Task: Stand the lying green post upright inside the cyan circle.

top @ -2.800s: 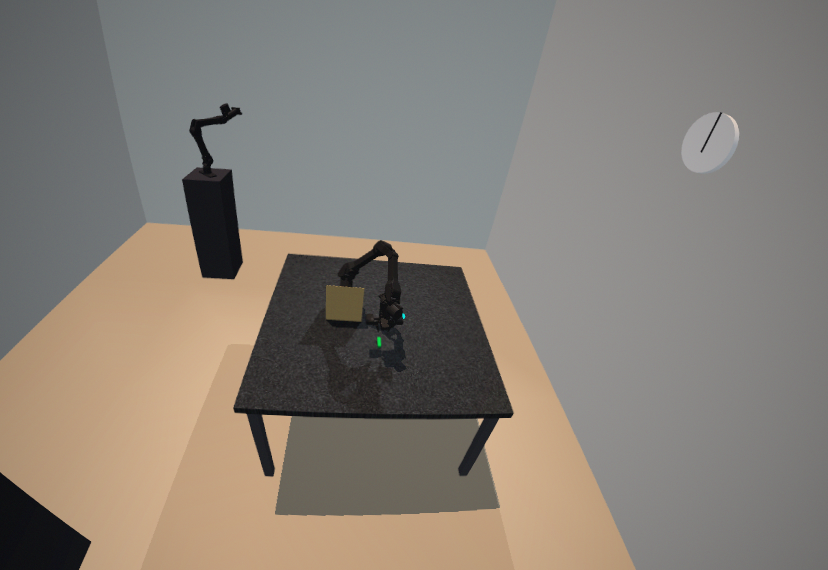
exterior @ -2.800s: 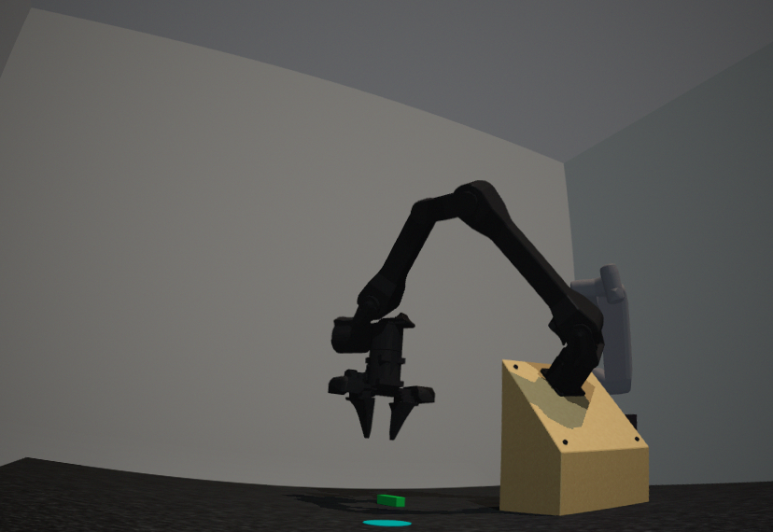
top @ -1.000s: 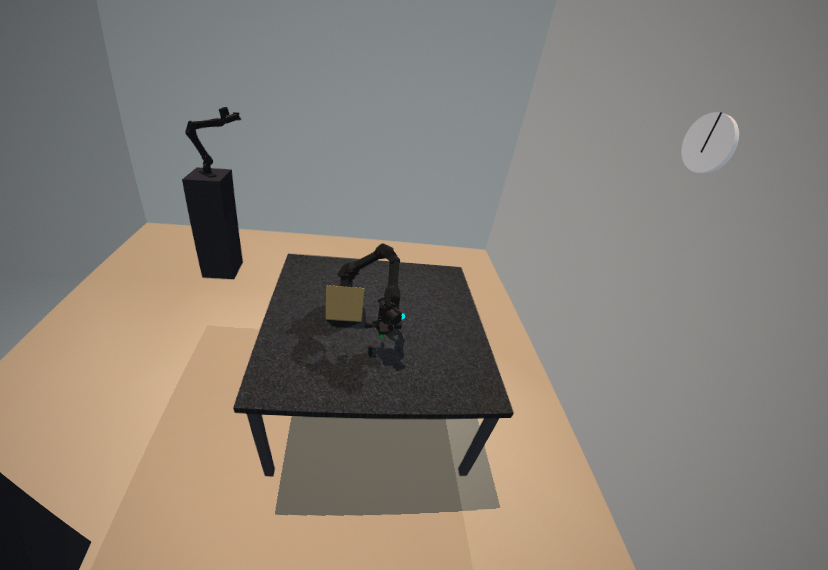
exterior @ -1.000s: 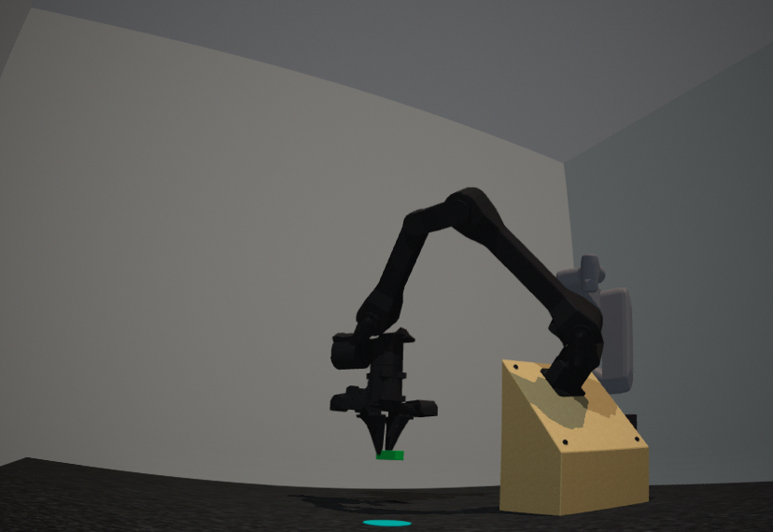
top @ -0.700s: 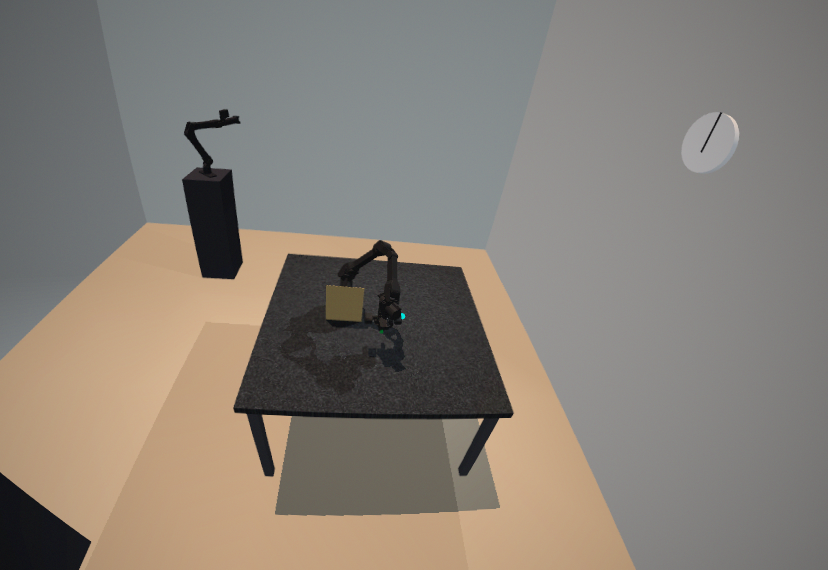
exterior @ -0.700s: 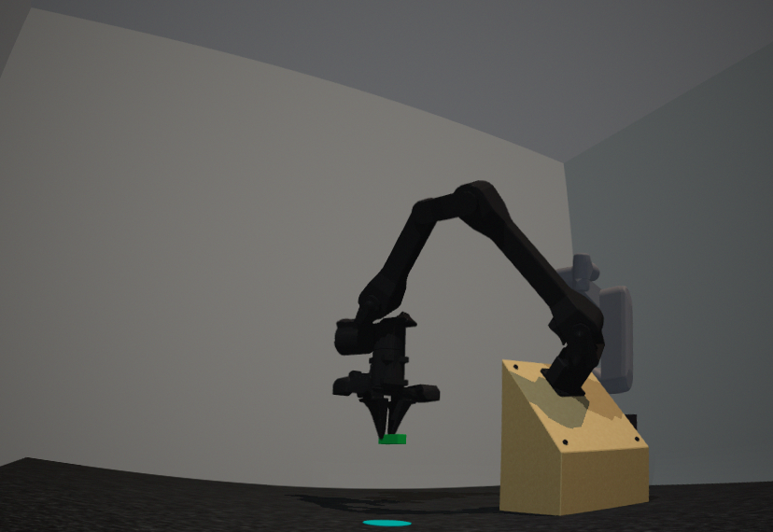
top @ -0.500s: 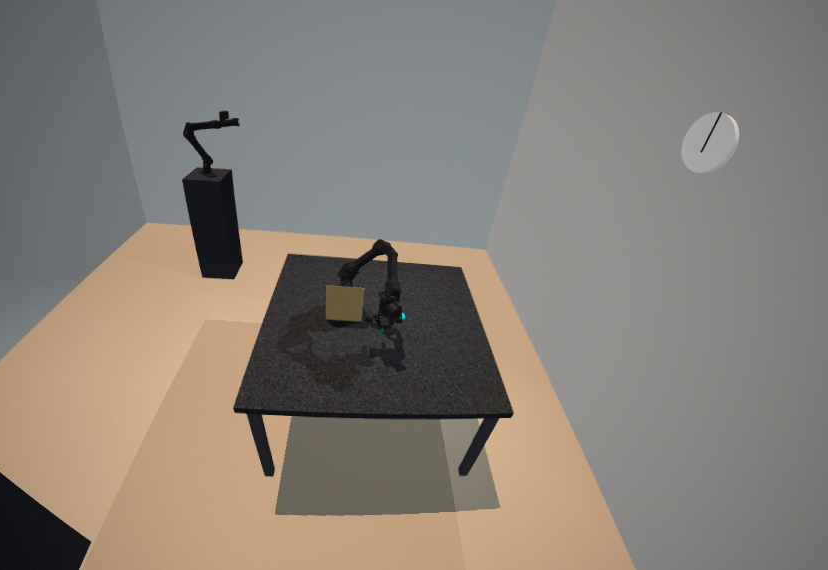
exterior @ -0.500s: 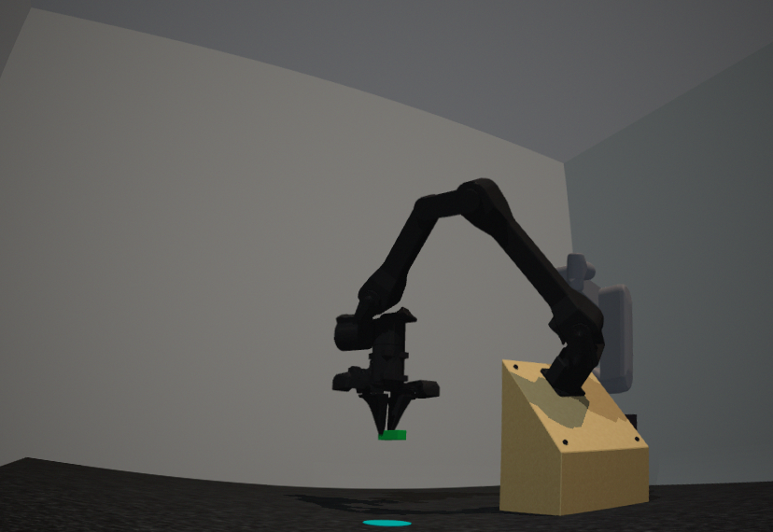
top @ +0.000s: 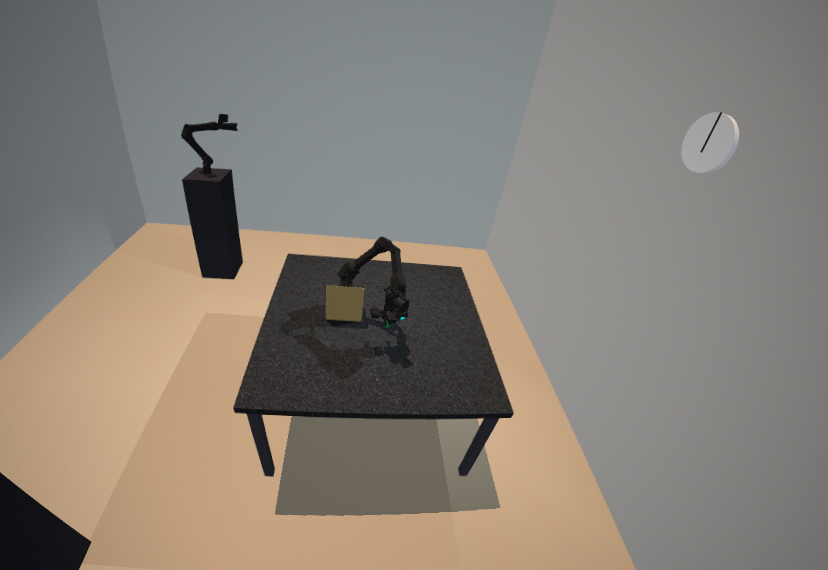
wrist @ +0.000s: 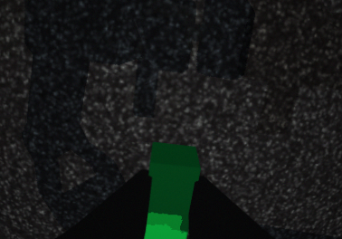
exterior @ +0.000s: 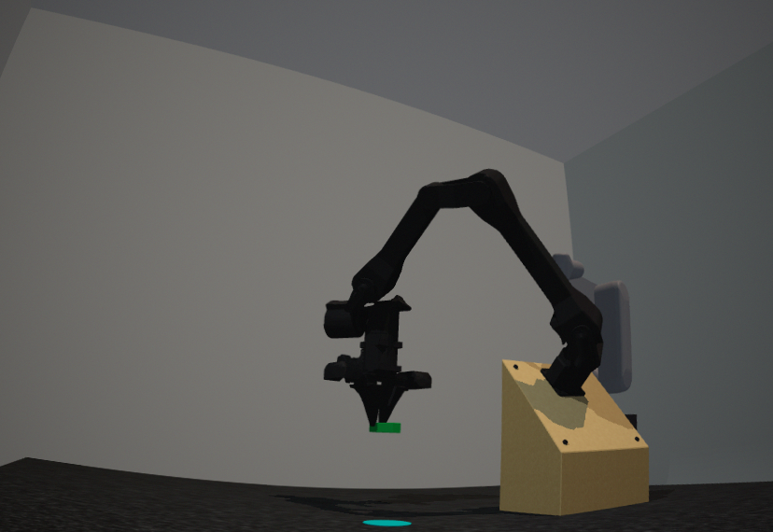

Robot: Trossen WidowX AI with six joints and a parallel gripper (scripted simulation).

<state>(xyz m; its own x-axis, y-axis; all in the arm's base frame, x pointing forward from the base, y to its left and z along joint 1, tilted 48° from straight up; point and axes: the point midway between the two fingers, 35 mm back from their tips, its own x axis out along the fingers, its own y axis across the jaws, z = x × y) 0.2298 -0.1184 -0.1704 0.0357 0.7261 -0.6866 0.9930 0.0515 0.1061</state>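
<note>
Right now the cyan circle is 110 mm ahead of my gripper tip, 230 mm to the left of it and 140 mm below it. From my gripper tip the other things lie so: green post: 20 mm to the left.
</note>
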